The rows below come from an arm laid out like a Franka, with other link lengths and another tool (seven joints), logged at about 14 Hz.
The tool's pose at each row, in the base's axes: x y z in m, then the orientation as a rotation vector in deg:
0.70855 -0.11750 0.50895 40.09 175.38 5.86
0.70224 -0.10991 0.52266 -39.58 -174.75 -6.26
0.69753 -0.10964 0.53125 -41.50 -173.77 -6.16
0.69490 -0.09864 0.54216 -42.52 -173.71 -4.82
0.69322 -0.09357 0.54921 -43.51 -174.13 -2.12
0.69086 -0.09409 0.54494 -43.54 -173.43 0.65
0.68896 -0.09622 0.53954 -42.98 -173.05 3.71
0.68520 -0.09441 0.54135 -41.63 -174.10 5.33
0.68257 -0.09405 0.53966 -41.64 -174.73 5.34
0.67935 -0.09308 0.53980 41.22 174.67 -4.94
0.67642 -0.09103 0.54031 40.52 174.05 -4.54
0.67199 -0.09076 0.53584 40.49 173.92 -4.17
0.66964 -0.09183 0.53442 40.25 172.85 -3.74
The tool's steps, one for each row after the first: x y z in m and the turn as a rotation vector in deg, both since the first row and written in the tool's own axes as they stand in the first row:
0.00918 0.00495 -0.01329 -0.10 0.76 -0.20
0.01366 0.00370 -0.02191 0.05 1.22 1.15
0.02096 0.01313 -0.03214 0.86 0.87 1.79
0.02478 0.01741 -0.03888 2.41 -0.11 2.32
0.02662 0.01564 -0.03469 4.29 0.16 2.47
0.02733 0.01256 -0.02946 6.31 0.18 2.20
0.03152 0.01267 -0.03121 7.16 -0.74 1.17
0.03403 0.01175 -0.02953 7.02 -1.33 1.07
0.03735 0.01123 -0.02966 6.60 -2.01 0.79
0.04089 0.01183 -0.03008 6.20 -2.70 0.42
0.04493 0.00987 -0.02567 5.93 -2.79 0.41
0.04656 0.00780 -0.02435 5.43 -3.81 0.38

